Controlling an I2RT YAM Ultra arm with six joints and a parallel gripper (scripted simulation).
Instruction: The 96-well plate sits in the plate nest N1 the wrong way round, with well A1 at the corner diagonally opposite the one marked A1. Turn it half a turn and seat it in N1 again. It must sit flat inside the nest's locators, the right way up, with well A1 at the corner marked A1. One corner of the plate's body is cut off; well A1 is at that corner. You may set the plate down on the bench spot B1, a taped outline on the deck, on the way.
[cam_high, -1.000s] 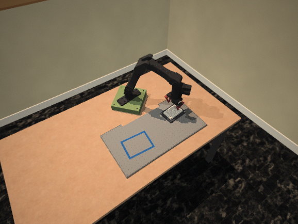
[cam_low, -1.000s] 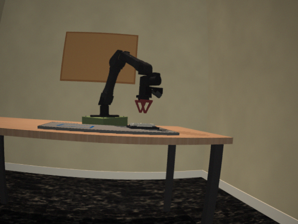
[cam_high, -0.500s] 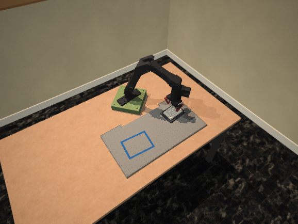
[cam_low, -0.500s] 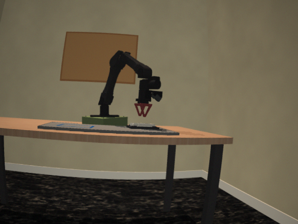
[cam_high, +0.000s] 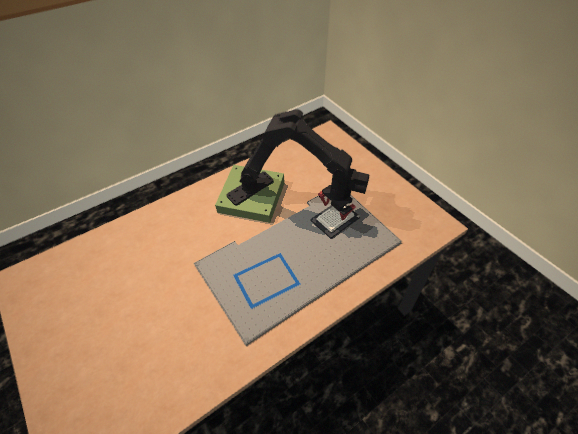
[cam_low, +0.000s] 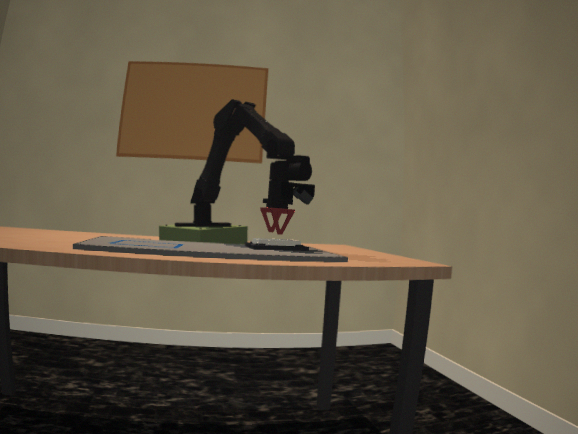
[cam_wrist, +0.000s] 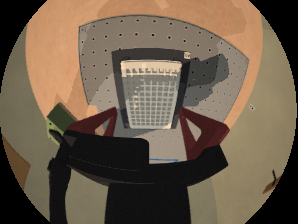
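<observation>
The white 96-well plate is 30 mm below my hand. Round my hand: black plate nest N1 (50 mm below).
</observation>
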